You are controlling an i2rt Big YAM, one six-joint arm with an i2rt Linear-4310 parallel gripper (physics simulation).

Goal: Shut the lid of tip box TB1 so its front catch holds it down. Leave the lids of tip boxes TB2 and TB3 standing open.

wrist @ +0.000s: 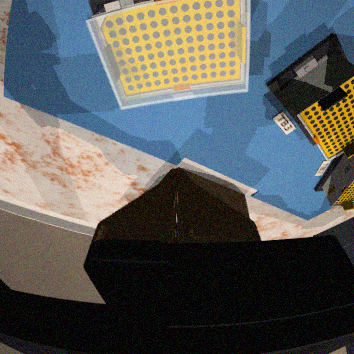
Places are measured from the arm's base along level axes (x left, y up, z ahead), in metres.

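Pixels of known places: gripper, fingertip midpoint: (176,176).
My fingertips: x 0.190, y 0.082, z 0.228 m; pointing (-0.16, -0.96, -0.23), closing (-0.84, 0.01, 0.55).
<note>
Behind a point stands the place of what it marks.
A large tip box (172,50) @(x 0.215, y -0.009, z 0.263 m) with a yellow rack is at the top of the view, cut off by the edge; no label on it is readable, but it is presumably TB1. Its clear lid (185,97) @(x 0.182, y -0.009, z 0.233 m) lies over the rack, and the dots look grey through it. An orange catch (182,87) @(x 0.190, y -0.009, z 0.240 m) shows at its near edge; whether it holds the lid cannot be told. My gripper (176,176) @(x 0.190, y 0.082, z 0.228 m) is shut and empty, its tips apart from the box in the view. At the right, the rack of tip box TB3 (327,122) @(x 0.012, y -0.029, z 0.301 m) is uncovered, beside its label (285,123) @(x 0.002, y -0.085, z 0.250 m).
A third tip box (345,197) @(x -0.226, y -0.030, z 0.238 m), partly cut off at the right edge, has a small label (322,167) @(x -0.163, y -0.085, z 0.234 m) that is unreadable. The boxes stand on a blue mat (170,122) @(x 0.147, y -0.087, z 0.150 m). A marbled table top (55,165) @(x 0.284, y -0.090, z -0.053 m) borders the mat, with its edge at the lower left.
</note>
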